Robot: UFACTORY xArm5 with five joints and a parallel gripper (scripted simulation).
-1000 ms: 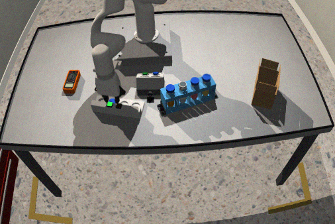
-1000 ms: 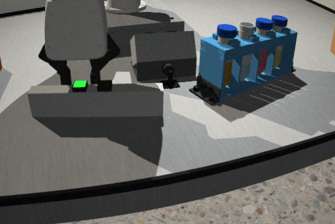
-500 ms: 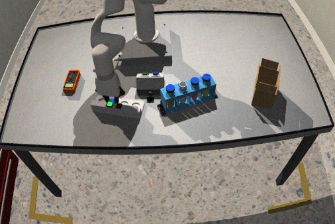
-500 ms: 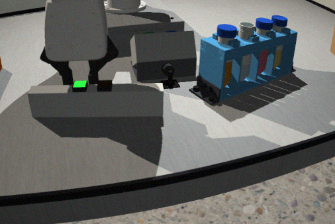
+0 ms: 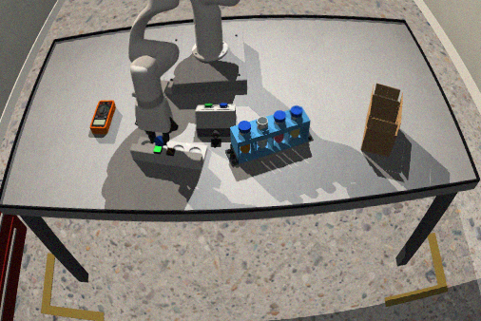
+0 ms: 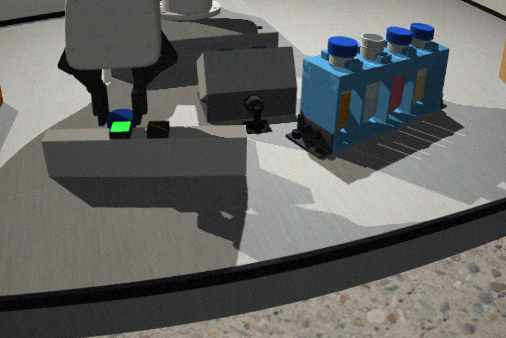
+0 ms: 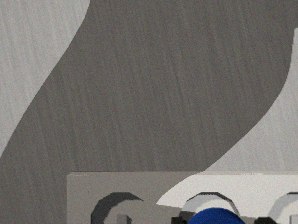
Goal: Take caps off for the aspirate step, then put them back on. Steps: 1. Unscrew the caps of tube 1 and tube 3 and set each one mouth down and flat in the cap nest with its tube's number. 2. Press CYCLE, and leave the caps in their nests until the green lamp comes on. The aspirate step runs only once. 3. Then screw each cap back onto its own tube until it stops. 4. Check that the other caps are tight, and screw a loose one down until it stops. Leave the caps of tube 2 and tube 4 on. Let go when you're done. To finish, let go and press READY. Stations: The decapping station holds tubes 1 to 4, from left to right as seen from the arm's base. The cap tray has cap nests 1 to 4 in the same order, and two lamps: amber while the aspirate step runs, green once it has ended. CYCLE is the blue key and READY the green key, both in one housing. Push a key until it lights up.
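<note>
The blue cap lies 10 mm behind my hand, 350 mm to the left of it and 50 mm above it. From my hand the other things lie so: blue key 110 mm behind, 190 mm to the left, 10 mm above; then green key 110 mm behind, 140 mm to the left, 10 mm above; then grey key housing 90 mm behind, 170 mm to the left, 10 mm below.
</note>
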